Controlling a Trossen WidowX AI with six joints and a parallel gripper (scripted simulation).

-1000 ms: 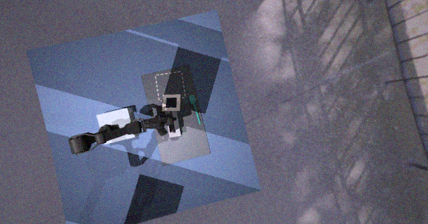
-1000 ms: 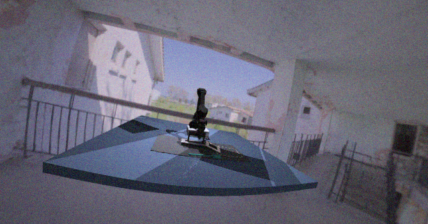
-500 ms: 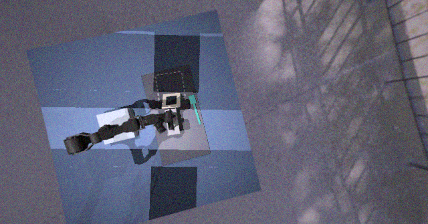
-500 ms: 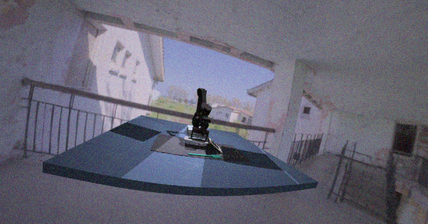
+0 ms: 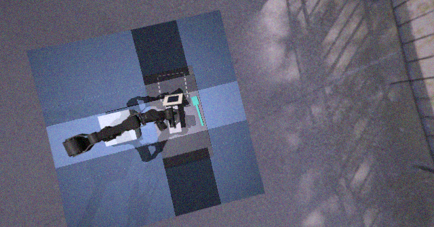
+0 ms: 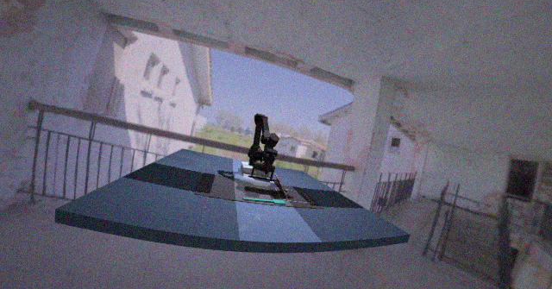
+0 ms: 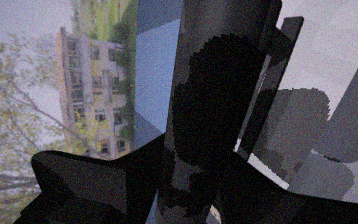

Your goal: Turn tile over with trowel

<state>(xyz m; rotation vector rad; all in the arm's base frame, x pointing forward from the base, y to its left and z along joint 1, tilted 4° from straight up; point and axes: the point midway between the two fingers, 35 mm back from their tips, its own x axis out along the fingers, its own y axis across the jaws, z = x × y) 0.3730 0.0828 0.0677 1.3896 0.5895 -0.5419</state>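
The tile lies 2 cm behind my gripper tip, 9 cm to the left of it and 6 cm below it. The rest, counted from my gripper tip: grey mat: 2 cm to the right, 13 cm below; teal trowel: 13 cm ahead, 2 cm to the left, 11 cm below.
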